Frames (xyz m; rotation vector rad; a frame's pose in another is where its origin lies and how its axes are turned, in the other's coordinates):
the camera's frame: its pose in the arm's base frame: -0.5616 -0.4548 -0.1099 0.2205 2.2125 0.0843
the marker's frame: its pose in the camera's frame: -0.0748 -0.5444 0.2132 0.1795 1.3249 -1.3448
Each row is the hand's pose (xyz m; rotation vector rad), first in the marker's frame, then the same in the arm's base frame.
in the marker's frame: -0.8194 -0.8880 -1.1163 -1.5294 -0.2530 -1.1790
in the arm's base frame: 0.9250 -0.2182 0.2733 1.3255 -1.0570 -1.3762
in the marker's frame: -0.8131 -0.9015 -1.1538 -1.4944 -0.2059 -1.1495
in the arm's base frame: 0.9396 -0.2049 0.3085 1.3167 -1.0846 -1.3099
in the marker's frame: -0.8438 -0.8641 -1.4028 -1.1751 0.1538 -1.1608
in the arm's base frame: 0.9629 -0.0118 0.4714 1.3733 -1.0344 -0.8204
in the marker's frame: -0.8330 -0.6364 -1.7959 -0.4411 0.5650 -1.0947
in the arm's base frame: 0.8261 0.3359 0.7300 1.5151 -0.9573 0.0673
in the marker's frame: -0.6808 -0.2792 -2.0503 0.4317 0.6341 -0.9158
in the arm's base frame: 0.4867 0.5701 0.9432 1.7180 -0.9051 1.0071
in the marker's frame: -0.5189 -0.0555 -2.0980 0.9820 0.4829 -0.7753
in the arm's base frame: 0.2235 0.6055 1.0327 1.8918 -0.8624 1.5989
